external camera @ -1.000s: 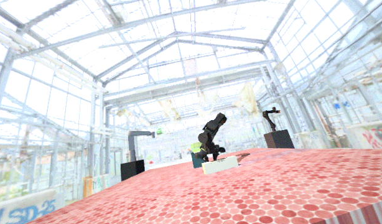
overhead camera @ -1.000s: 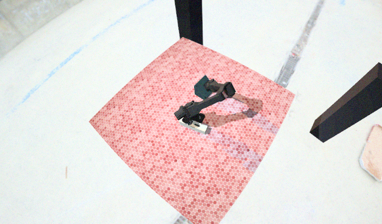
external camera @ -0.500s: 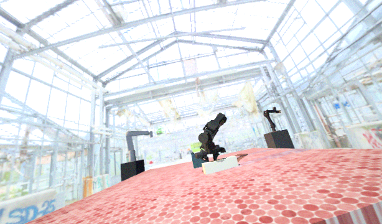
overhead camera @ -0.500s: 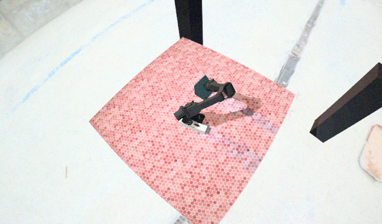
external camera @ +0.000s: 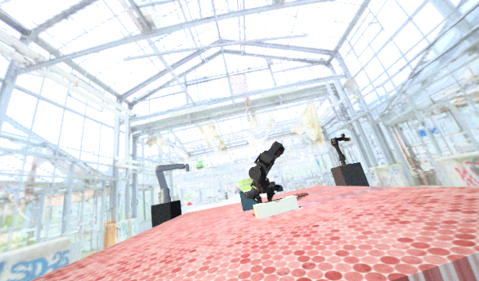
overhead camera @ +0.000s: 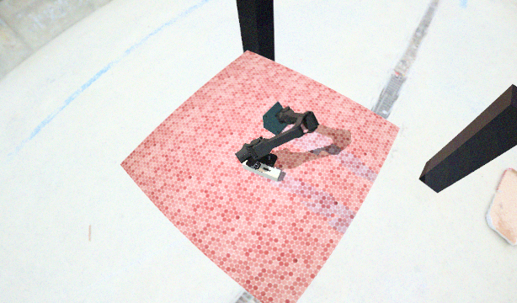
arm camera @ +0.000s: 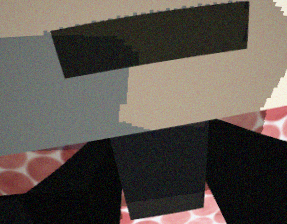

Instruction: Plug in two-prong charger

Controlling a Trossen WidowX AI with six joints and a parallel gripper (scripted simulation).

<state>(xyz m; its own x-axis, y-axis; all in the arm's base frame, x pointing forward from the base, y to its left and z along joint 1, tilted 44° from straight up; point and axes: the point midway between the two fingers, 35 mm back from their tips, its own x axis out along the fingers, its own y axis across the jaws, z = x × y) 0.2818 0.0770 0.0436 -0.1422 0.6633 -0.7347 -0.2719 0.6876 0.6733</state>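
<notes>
Right now the black two-prong charger is 20 mm ahead of my gripper tip and 10 mm above it.
</notes>
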